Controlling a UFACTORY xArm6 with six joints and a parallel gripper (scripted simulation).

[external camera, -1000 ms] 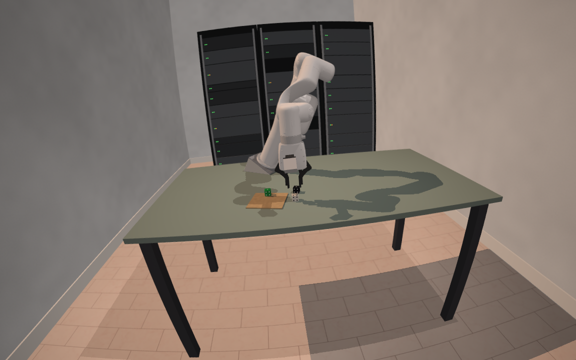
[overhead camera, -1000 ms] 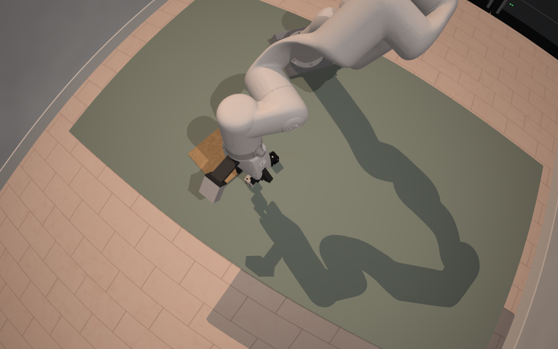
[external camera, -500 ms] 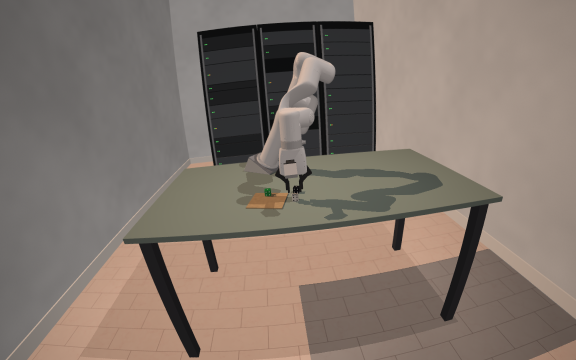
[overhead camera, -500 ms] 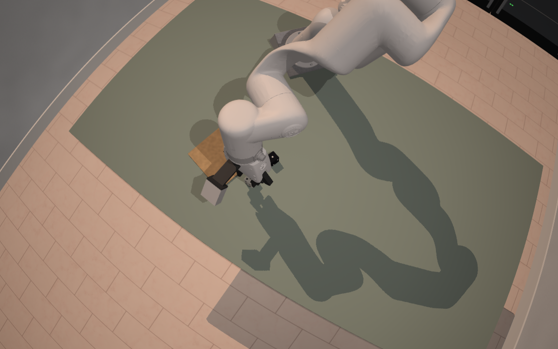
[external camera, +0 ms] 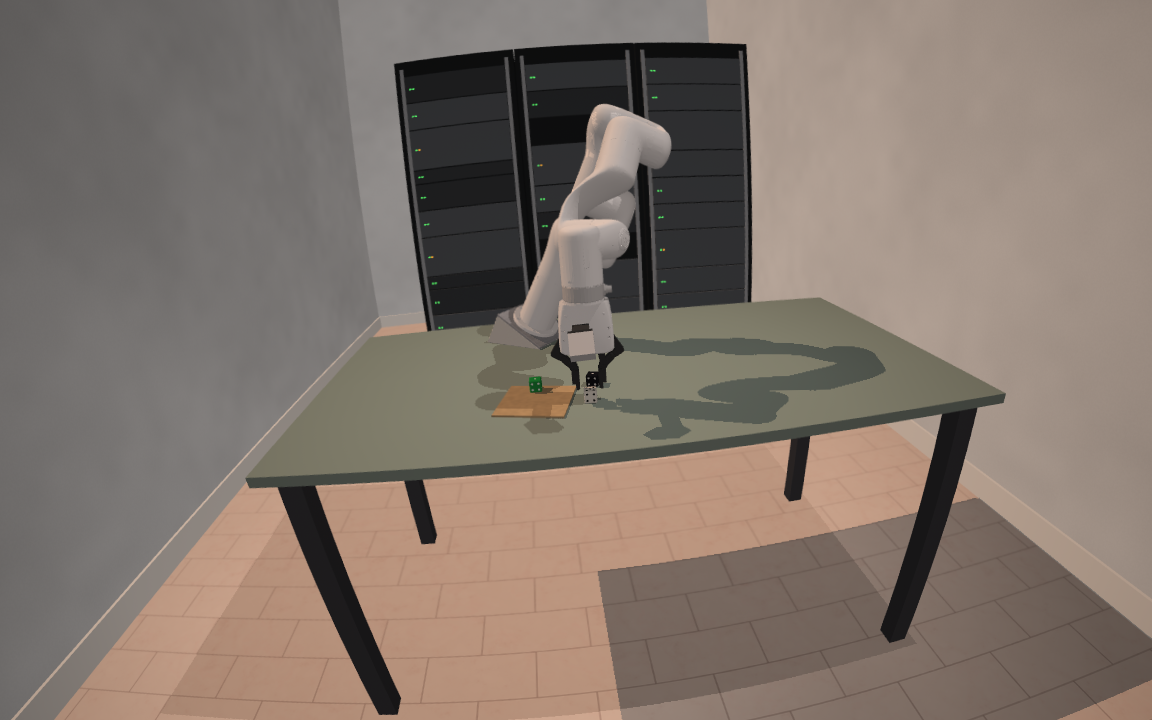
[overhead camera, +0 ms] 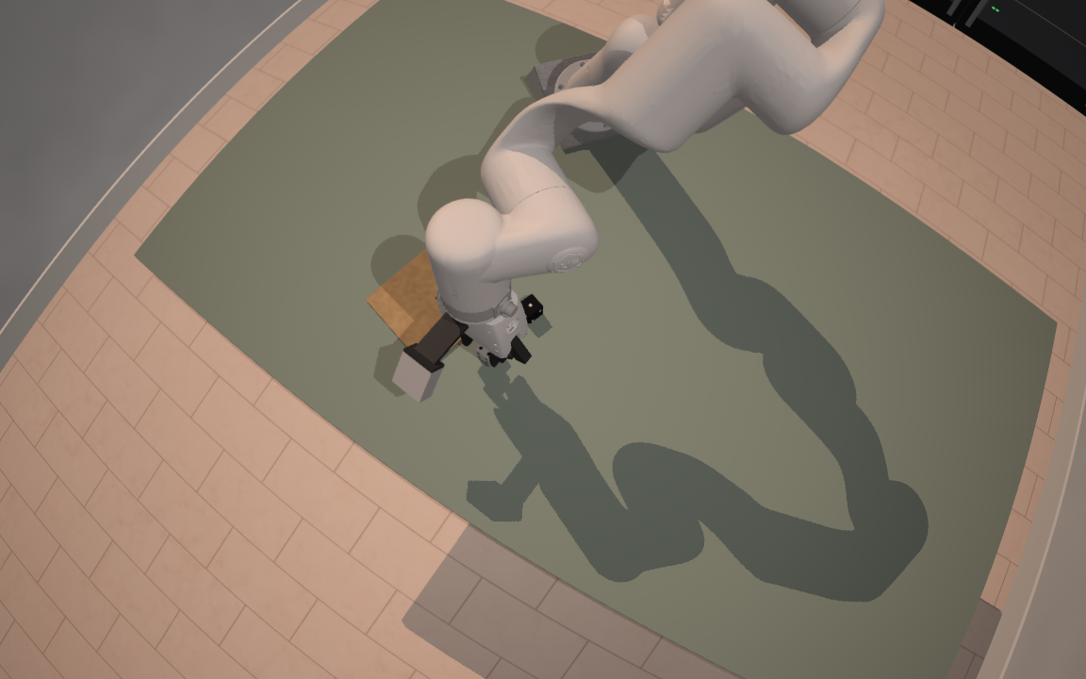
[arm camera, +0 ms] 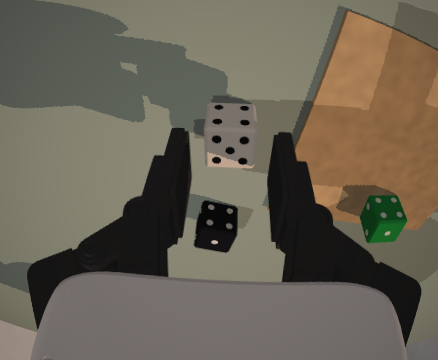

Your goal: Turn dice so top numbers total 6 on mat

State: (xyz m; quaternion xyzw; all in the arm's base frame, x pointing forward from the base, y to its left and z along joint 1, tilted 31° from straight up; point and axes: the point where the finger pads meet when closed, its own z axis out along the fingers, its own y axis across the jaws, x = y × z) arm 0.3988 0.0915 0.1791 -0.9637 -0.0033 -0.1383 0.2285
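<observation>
Now: the white die 4 cm below my hand. Also, from my hand: black die 8 cm behind, 4 cm below; brown mat 1 cm behind, 11 cm to the right, 5 cm below; green die 6 cm behind, 11 cm to the right, 3 cm below.
</observation>
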